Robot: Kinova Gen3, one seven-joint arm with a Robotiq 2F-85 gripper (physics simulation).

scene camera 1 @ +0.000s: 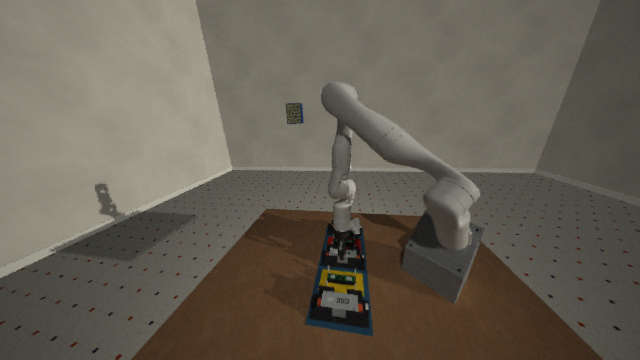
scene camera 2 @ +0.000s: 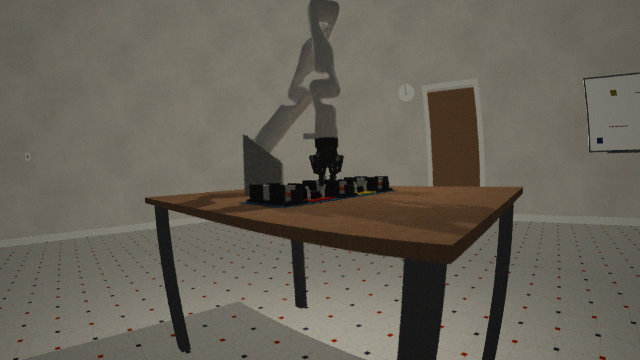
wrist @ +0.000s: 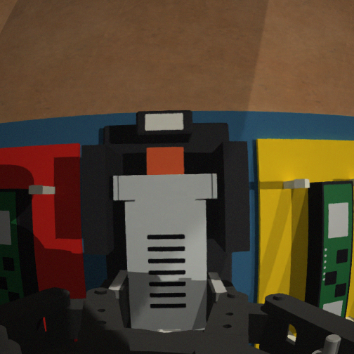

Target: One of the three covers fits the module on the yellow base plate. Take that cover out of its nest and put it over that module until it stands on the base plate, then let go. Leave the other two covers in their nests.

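Pixels of known places: gripper, fingertip midpoint: [scene camera 1: 342, 255]; arm's base, origin of the base link: [scene camera 1: 451, 237] [scene camera 2: 261, 147].
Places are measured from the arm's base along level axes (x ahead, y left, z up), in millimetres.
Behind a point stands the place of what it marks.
My gripper [scene camera 1: 342, 259] {z -160, x 398, y 33 mm} [scene camera 2: 327, 179] {z -160, x 398, y 33 mm} [wrist: 168, 287] is shut on the narrow body of the middle grey cover [wrist: 165, 217], which has black slots. That cover sits in its black nest [wrist: 95, 200], between the red and yellow plates. The yellow base plate [scene camera 1: 353, 288] {z -185, x 328, y 157 mm} [scene camera 2: 366, 192] {z -185, x 459, y 150 mm} [wrist: 272, 160] carries an upright green module [scene camera 1: 341, 278] {z -165, x 378, y 144 mm} [wrist: 334, 244]. The near grey cover [scene camera 1: 331, 299] {z -141, x 388, y 251 mm} sits in its nest beside the yellow plate. The third cover at the far end is hidden behind the arm in scene camera 1 and cannot be made out clearly in scene camera 2.
A red plate [scene camera 2: 320, 199] {z -186, x 497, y -74 mm} [wrist: 60, 250] with another green module [wrist: 11, 260] lies on the other side of the middle nest. Thin pale posts [wrist: 298, 183] [wrist: 42, 190] stand by both modules. A blue base [scene camera 1: 340, 328] {z -189, x 347, y 299 mm} [wrist: 250, 125] runs beneath. The grey pedestal [scene camera 1: 435, 275] {z -121, x 49, y 72 mm} [scene camera 2: 262, 165] {z -79, x 109, y -54 mm} carries the arm.
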